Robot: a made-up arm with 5 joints.
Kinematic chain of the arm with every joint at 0, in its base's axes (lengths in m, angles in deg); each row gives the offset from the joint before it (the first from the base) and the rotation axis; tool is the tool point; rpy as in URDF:
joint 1: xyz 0 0 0.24 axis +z
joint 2: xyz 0 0 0 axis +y
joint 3: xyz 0.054 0 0.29 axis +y
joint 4: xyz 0.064 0 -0.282 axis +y
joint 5: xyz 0.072 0 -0.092 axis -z
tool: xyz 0 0 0 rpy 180 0 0
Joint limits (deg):
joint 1: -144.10..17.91
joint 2: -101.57..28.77
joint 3: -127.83..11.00
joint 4: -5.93..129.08
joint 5: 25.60..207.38
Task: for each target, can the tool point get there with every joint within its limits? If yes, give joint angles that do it. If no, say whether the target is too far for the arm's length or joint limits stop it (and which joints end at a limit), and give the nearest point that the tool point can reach.
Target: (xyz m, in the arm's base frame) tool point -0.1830 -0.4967 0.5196
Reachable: yes | joints -110.23 14.77 -97.94 39.59 119.64
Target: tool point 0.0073 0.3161 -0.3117
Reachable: no: joint limits stop it (at a limit: joint 1, joint 2) | nearest point 0.1371 0.0443 0.0645 | short by 0.482 m
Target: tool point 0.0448 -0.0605 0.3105
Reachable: yes | joints -53.45 -84.93 -7.49 87.02 123.52
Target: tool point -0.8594 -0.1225 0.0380
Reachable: no: too far | nearest point -0.6606 -0.0942 0.3628 | short by 0.382 m
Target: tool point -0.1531 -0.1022 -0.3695
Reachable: no: joint limits stop it (at a limit: joint 1, joint 2) | nearest point -0.1502 -0.1088 0.0622 | short by 0.432 m
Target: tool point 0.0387 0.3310 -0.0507
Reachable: no: joint limits stop it (at a limit: joint 1, joint 2) | nearest point 0.1421 0.0459 0.0640 | short by 0.324 m
